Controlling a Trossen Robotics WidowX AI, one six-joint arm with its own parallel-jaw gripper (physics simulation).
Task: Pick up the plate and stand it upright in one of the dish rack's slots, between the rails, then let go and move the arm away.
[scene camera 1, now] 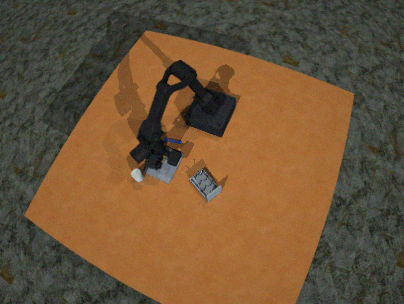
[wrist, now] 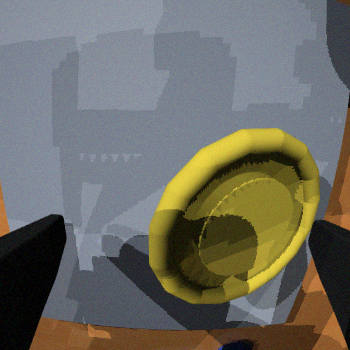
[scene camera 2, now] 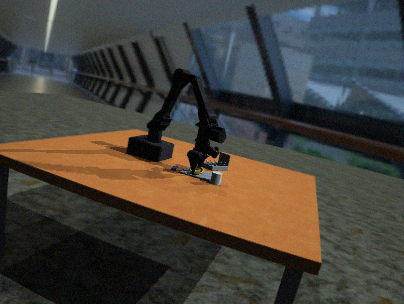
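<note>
The yellow plate [wrist: 250, 225] [scene camera 2: 199, 171] looks tilted over the grey board, its face seen at a slant in the wrist view. In scene camera 1 a small yellow part of it shows under the arm. My gripper [scene camera 1: 161, 162] [scene camera 2: 195, 171] [wrist: 192, 232] is open and low over the board. Nothing is clamped; the plate lies in view between the spread fingers, with its rim close to the right fingertip. Whether they touch I cannot tell. The grey dish rack [scene camera 1: 214, 194] [scene camera 2: 224, 160] stands apart from the board, with a tall panel at one end. I see no plate in it.
The grey board [scene camera 1: 167, 174] [wrist: 110, 90] lies flat on the orange table [scene camera 1: 260, 200] [scene camera 2: 260, 210]. A white cup [scene camera 1: 137, 175] [scene camera 2: 216, 178] stands close beside the board. A blue item [scene camera 1: 173, 141] [scene camera 2: 174, 168] [wrist: 237, 346] lies by the board's edge nearest the arm's base [scene camera 1: 212, 116].
</note>
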